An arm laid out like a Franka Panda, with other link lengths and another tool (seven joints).
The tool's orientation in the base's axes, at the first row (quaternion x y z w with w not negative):
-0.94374 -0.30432 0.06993 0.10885
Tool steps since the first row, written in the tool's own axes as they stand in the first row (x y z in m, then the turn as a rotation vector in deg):
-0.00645 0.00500 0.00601 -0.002 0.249 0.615
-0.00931 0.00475 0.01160 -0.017 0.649 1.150
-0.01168 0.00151 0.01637 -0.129 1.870 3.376
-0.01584 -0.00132 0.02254 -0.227 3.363 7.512
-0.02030 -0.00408 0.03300 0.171 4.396 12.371
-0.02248 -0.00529 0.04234 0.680 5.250 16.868
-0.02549 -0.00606 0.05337 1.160 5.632 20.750
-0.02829 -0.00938 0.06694 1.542 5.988 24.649
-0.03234 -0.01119 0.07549 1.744 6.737 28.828
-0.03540 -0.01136 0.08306 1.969 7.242 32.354
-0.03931 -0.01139 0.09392 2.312 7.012 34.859
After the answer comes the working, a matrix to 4 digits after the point.
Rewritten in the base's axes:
-0.00359 -0.00678 -0.00662 0.016 -0.098 -0.656
-0.00714 -0.00736 -0.01178 0.121 -0.336 -1.271
-0.01180 -0.00541 -0.01543 0.273 -1.005 -3.718
-0.01796 -0.00462 -0.02042 0.209 -1.571 -8.080
-0.02516 -0.00337 -0.02955 0.143 -1.362 -13.058
-0.02945 -0.00217 -0.03813 0.139 -1.005 -17.650
-0.03449 -0.00154 -0.04840 -0.030 -0.391 -21.528
-0.04129 0.00164 -0.06051 -0.297 0.187 -25.410
-0.04726 0.00208 -0.06806 -0.544 0.395 -29.648
-0.05132 0.00164 -0.07513 -0.779 0.702 -33.196
-0.05663 0.00113 -0.08537 -1.128 1.494 -35.583

The tool's axes in the first row as the columns of a matrix, in the base's axes (rounded; the answer above uses it unrounded):
0.8050 0.5592 -0.1982
0.5896 -0.7911 0.1629
-0.0657 -0.2480 -0.9665

